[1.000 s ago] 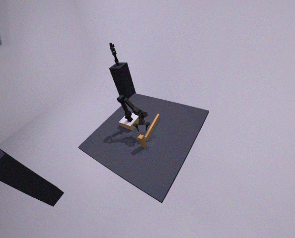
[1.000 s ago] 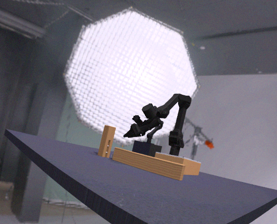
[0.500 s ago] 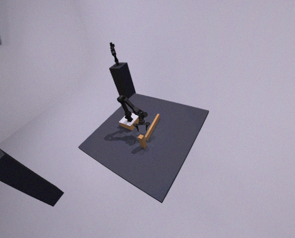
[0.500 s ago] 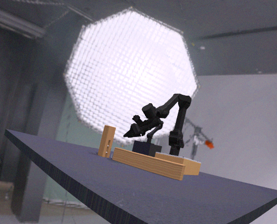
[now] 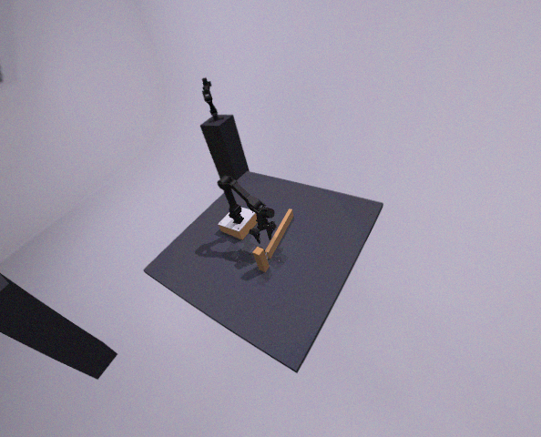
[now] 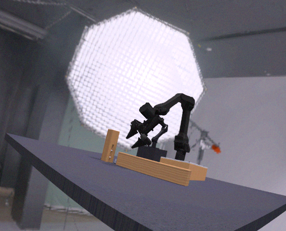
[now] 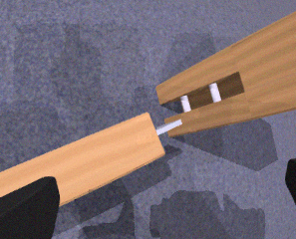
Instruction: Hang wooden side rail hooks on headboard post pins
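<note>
My gripper tip is 11 cm to the left of the wooden headboard post, 4 cm above it and 2 cm short of it.
</note>
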